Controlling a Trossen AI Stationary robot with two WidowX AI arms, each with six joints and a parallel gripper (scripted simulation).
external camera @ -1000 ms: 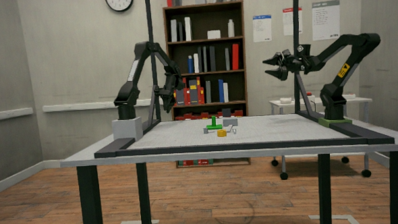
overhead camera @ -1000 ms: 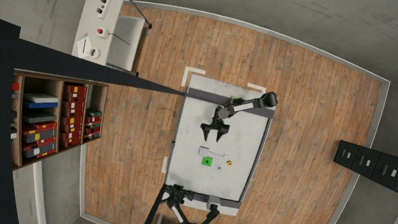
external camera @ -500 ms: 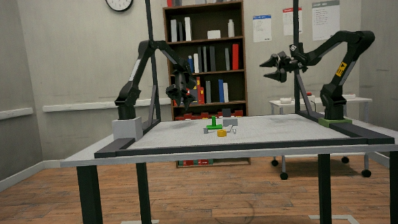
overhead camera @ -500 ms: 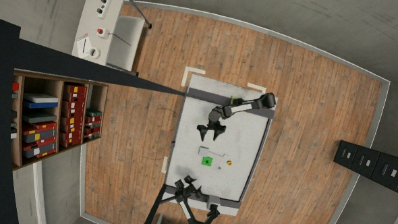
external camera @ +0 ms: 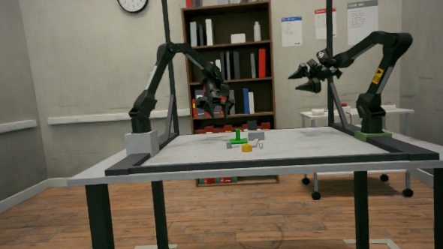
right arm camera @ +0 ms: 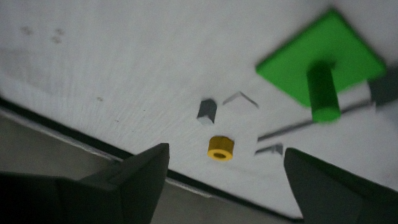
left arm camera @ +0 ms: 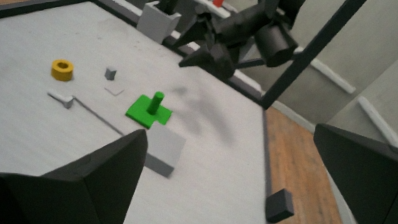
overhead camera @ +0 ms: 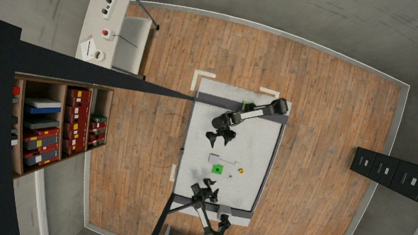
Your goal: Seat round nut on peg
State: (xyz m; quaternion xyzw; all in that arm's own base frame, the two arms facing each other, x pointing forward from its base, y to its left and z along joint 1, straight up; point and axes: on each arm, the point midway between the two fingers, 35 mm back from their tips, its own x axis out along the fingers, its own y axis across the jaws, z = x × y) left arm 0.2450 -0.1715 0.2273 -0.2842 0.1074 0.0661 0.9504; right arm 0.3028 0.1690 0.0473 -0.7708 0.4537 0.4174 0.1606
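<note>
Now: right hand 13 cm short of the small grey cube, 3 cm to the right of it and 13 cm above it. From my right hand the other things lie so: grey block: 4 cm behind, 17 cm to the left, 12 cm below; then flat square: 10 cm ahead, 6 cm to the left, 14 cm below.
</note>
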